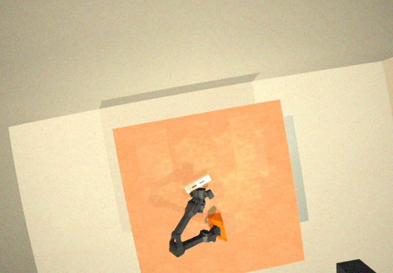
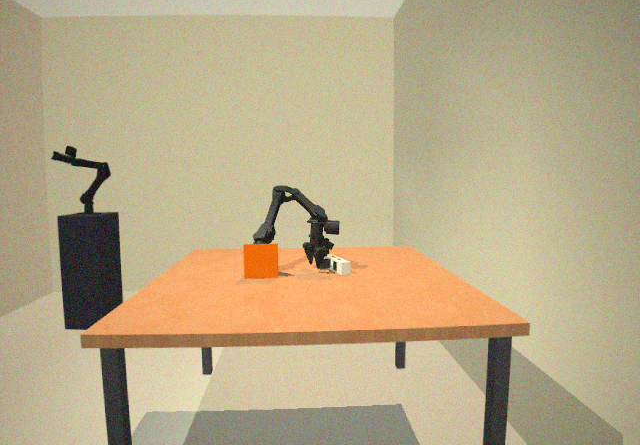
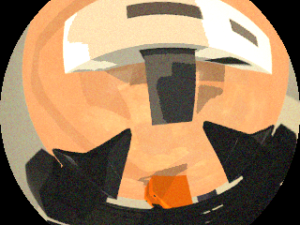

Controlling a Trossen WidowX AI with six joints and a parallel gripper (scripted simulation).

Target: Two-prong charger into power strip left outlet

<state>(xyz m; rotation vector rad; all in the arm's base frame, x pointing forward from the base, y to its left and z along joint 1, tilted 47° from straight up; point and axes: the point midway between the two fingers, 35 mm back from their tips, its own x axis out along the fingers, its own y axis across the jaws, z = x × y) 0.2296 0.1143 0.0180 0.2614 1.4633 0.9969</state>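
Right now my gripper tip is 6 cm short of the two-prong charger, 3 cm to the right of it and 1 cm below it.
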